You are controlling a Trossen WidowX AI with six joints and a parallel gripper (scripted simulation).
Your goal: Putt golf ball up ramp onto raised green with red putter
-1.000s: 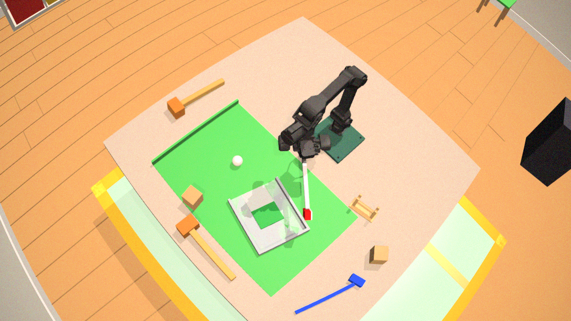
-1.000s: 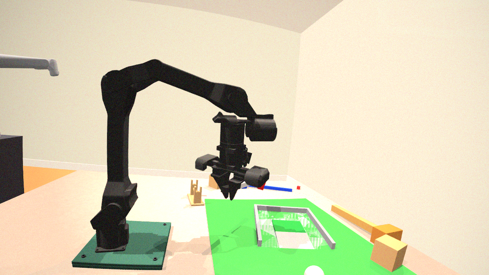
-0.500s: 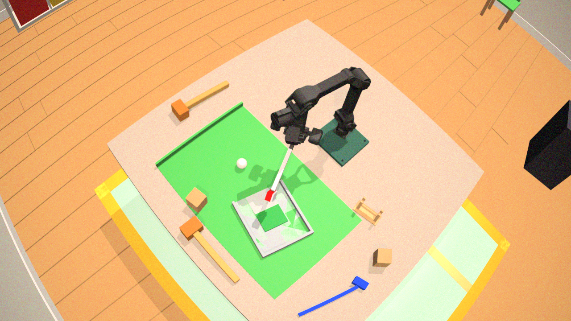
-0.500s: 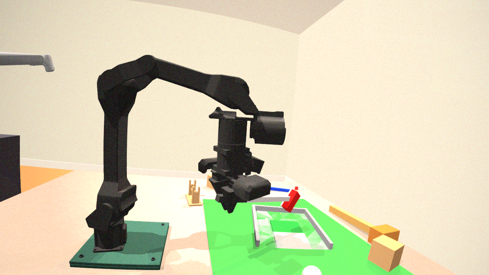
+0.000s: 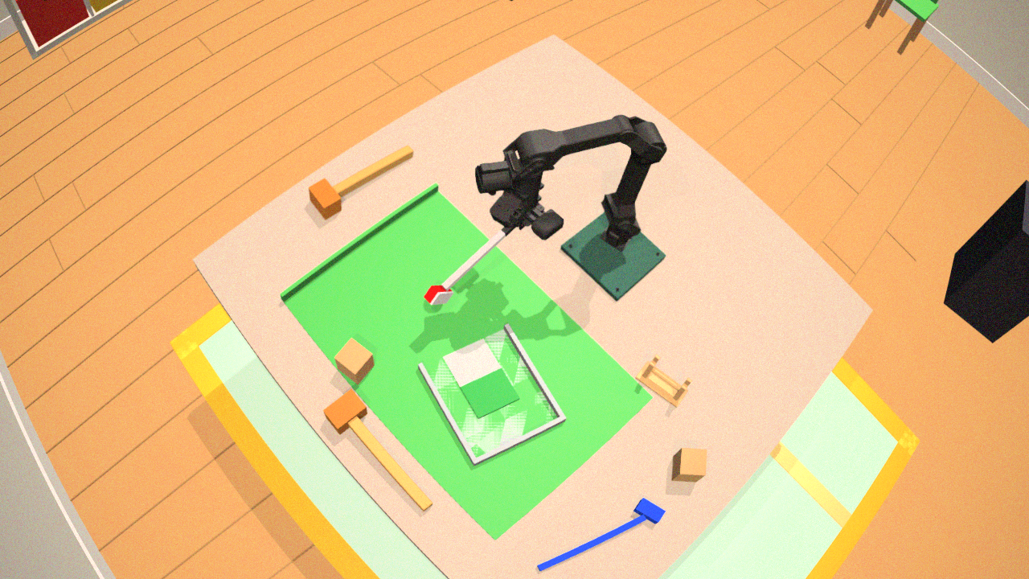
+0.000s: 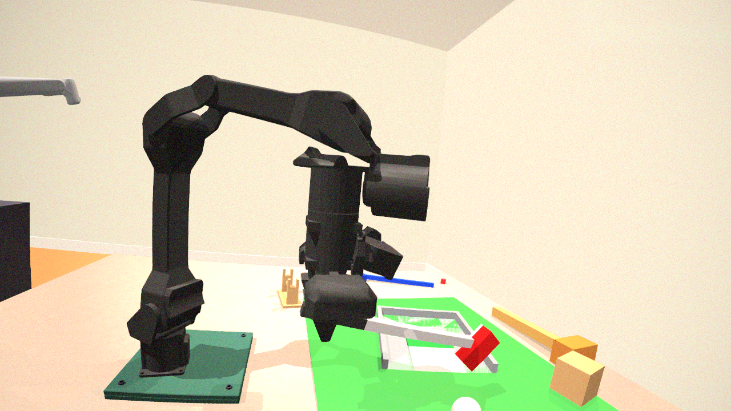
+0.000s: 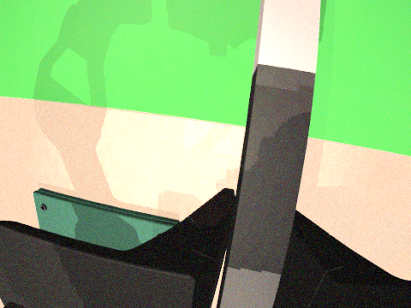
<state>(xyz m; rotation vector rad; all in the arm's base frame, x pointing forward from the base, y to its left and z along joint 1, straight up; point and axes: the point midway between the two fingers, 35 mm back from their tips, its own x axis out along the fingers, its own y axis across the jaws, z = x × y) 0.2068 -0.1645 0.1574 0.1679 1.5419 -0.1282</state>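
Right now the red putter is 120 mm ahead of my gripper tip and 20 mm to the right of it. From my gripper tip the other things lie so: dark green rail 190 mm ahead, 310 mm to the right, 120 mm below; then green mat 260 mm ahead, 40 mm to the left, 140 mm below; then white golf ball 190 mm ahead, 70 mm to the right, 110 mm below.
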